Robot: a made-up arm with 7 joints.
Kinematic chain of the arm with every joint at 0, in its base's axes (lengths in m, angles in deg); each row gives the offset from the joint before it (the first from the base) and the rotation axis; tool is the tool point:
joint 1: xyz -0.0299 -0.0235 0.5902 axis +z
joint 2: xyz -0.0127 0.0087 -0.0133 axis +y
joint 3: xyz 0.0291 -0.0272 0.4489 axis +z
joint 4: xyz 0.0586 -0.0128 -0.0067 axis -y
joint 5: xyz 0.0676 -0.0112 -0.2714 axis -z
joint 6: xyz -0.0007 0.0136 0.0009 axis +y
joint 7: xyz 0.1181 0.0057 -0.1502 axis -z
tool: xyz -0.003 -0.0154 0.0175
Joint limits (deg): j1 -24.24..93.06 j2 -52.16..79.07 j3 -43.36..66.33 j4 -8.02..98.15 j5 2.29..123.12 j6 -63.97..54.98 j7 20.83..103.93
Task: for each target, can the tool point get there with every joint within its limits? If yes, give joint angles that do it. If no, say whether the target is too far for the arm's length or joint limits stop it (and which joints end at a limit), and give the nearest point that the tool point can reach.
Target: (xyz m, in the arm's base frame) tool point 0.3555 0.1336 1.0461
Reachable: yes | joints -3.18 -2.93 50.99 67.20 73.42 -39.78 91.73
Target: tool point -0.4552 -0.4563 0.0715
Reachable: no: joint limits stop it (at a limit: joint 1, joint 2, joint 3, joint 7) | nearest point -0.0264 -0.3459 0.3456 | short by 0.521 m
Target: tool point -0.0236 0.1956 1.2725
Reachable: yes | joints 40.54 -22.64 40.51 79.14 37.17 -34.48 43.10
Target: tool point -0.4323 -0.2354 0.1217
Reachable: no: joint limits stop it (at a limit: joint 1, joint 2, joint 7) | nearest point -0.2614 0.0759 0.3497 | short by 0.422 m
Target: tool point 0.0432 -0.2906 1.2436
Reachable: yes | joints -11.54 -26.18 -19.81 71.70 30.16 -29.65 84.84
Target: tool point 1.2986 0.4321 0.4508
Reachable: no: too far | nearest point 0.7339 0.2384 0.5039 | short by 0.599 m
